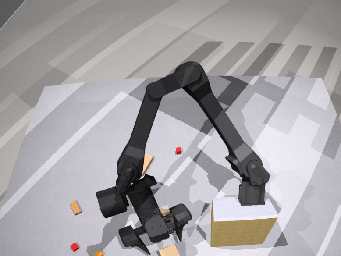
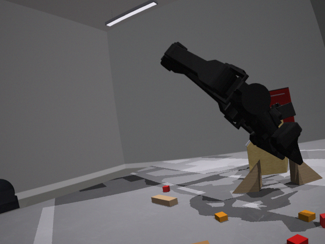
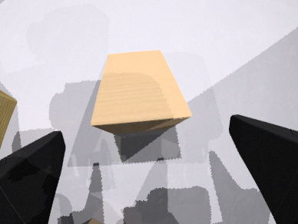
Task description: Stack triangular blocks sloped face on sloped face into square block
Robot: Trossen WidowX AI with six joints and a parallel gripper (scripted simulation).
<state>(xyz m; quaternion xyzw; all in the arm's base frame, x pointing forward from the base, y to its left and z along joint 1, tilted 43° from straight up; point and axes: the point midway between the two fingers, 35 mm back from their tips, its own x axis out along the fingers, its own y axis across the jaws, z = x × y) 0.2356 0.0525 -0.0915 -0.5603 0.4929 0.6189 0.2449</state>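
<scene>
My gripper tip is now 4 cm above the tan triangular block, 2 cm to the right of it and 1 cm past it. The rest, counted from my gripper tip: tan brick (31 cm ahead, 12 cm to the right, 5 cm below).
</scene>
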